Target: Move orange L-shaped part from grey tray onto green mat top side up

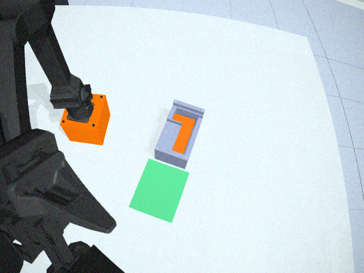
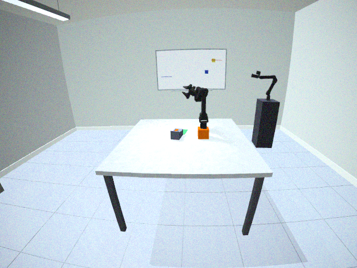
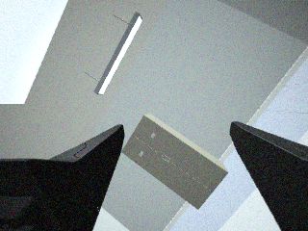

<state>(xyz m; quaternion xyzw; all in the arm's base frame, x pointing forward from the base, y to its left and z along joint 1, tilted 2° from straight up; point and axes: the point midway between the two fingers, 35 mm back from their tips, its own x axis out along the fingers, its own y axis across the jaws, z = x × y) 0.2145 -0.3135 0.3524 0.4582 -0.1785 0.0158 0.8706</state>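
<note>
My gripper tip is 3 cm short of the orange l-shaped part, 35 cm to the right of it and 40 cm above it. Also, from my gripper tip: green mat: 19 cm to the left, 47 cm below.
</note>
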